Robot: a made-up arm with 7 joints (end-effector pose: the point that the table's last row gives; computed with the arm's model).
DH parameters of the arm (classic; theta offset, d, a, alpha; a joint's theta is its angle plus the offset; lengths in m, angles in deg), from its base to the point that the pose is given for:
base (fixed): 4.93 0 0.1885 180
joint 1: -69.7 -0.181 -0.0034 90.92
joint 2: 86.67 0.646 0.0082 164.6
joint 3: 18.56 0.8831 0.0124 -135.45
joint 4: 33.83 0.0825 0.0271 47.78
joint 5: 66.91 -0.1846 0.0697 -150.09
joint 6: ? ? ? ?
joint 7: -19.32 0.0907 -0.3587 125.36
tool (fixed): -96.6 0.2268 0 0
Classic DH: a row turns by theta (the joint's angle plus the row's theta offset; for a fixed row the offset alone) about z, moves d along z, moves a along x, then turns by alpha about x.
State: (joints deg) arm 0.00 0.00 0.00 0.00 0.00 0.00 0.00
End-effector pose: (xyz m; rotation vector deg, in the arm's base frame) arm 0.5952 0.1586 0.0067 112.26 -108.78 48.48
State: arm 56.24 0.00 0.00 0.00 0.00 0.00 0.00
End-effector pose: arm 0.5326 -0.2434 0.0067 44.73 -139.47 29.69
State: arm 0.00 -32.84 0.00 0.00 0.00 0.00 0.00
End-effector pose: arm 0.6114 0.2077 0.1685 -112.85 122.98 -25.82
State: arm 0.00 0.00 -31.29 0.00 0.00 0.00 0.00
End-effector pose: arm 0.5952 0.0708 0.0460 92.69 -83.50 69.24
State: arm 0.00 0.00 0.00 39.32 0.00 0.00 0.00
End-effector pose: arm 0.5261 0.0909 -0.0131 104.76 -65.95 42.88
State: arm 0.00 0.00 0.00 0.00 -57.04 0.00 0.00
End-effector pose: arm 0.6362 0.1710 0.2609 -75.36 101.82 -90.67
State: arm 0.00 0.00 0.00 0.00 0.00 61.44 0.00
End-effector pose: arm 0.5230 0.3143 0.2586 -99.48 69.65 -88.68
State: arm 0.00 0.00 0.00 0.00 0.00 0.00 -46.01
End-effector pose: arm 0.5365 0.1586 0.3167 -85.14 110.29 -89.28
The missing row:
joint 6: -5.06 -0.1719 0.1094 147.63
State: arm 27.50 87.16 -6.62 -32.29 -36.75 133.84 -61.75
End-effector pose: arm -0.0582 -0.2769 0.0714 -53.21 -55.16 -33.82
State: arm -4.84 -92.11 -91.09 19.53 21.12 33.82 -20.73
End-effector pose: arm 0.5159 0.0058 0.4396 114.53 -104.00 89.86
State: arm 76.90 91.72 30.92 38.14 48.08 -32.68 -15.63
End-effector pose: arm -0.0456 -0.0878 0.1203 -10.59 -18.86 -68.95
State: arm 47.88 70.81 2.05 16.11 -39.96 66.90 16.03
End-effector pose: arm 0.4826 -0.0790 -0.1967 105.90 -27.61 79.73
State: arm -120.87 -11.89 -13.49 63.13 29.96 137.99 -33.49
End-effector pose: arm -0.1556 -0.0304 0.5636 -66.81 -80.09 47.14
